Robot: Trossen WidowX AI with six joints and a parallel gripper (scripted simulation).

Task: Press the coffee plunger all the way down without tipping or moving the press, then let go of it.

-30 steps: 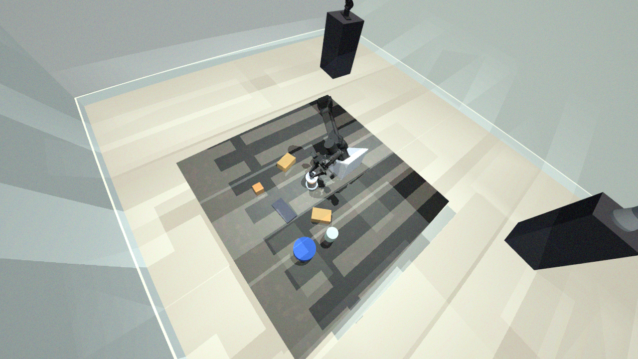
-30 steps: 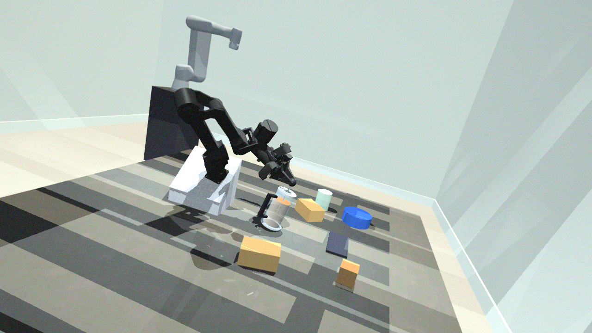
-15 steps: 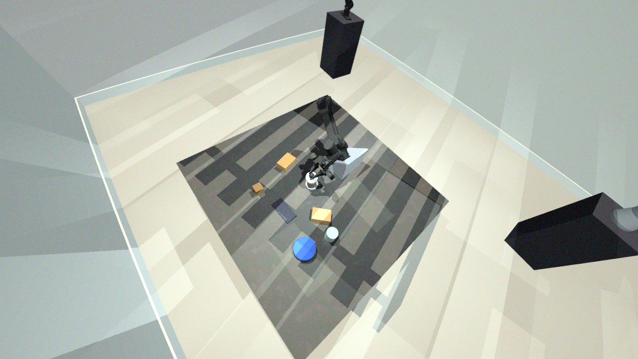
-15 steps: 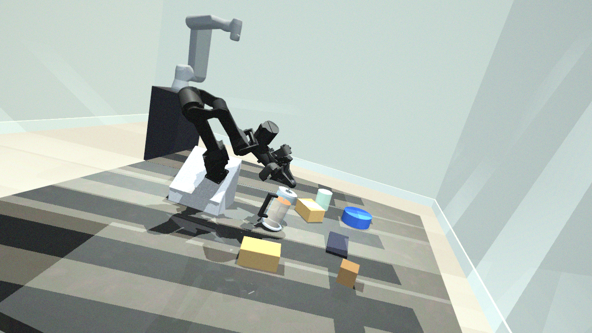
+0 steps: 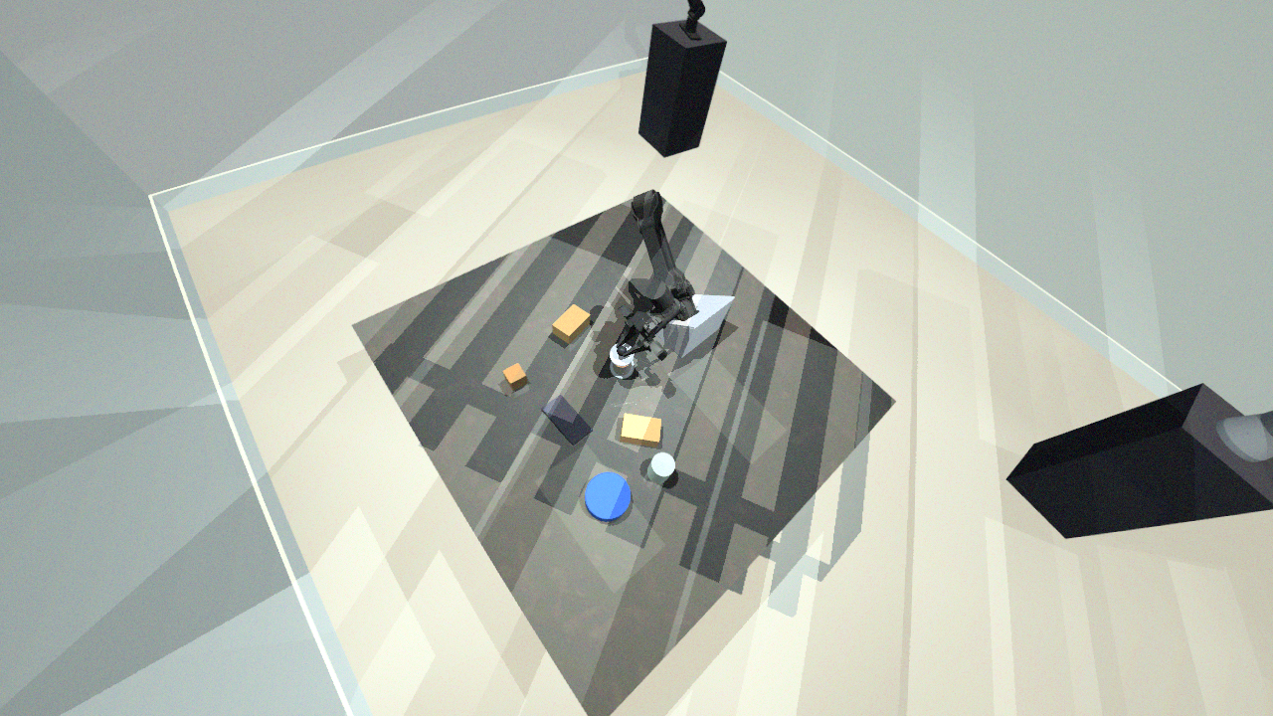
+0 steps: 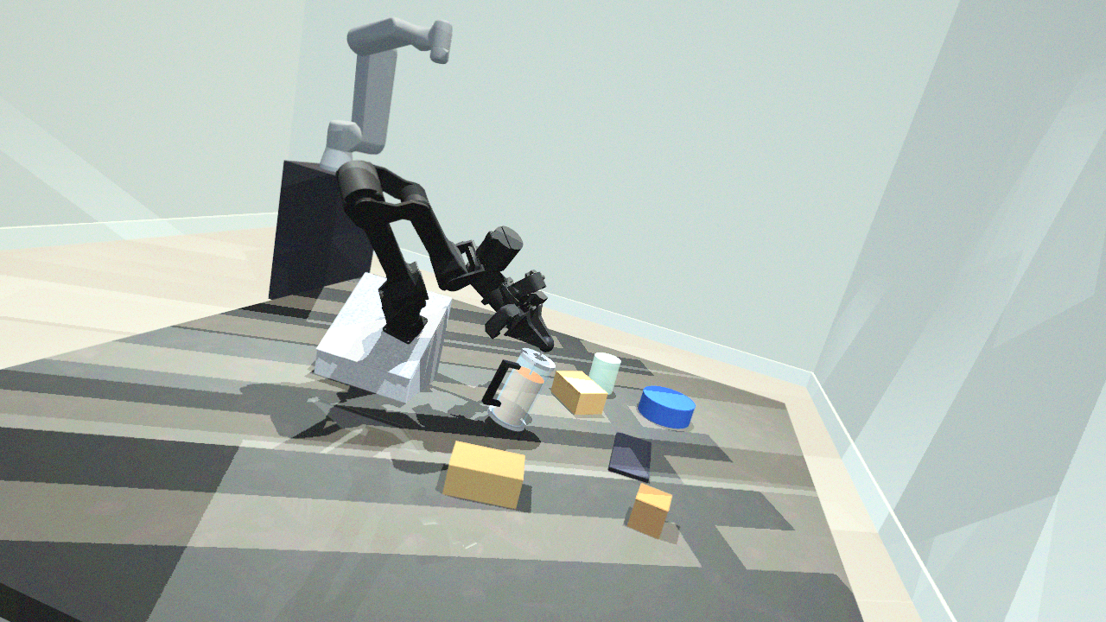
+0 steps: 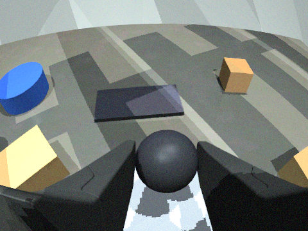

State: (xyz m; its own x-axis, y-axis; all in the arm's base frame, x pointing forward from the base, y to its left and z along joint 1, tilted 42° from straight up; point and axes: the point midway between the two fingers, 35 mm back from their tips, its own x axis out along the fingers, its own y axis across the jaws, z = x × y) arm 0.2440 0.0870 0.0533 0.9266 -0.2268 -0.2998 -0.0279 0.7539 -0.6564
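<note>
Right now the glass coffee press is 3 cm behind my gripper tip, 2 cm to the right of it and 8 cm below it. Also, from my gripper tip: pale green cylinder: 6 cm ahead, 31 cm to the left, 13 cm below; dark flat slab: 20 cm ahead, 4 cm to the left, 17 cm below; orange cube: 26 cm ahead, 15 cm to the right, 14 cm below.
</note>
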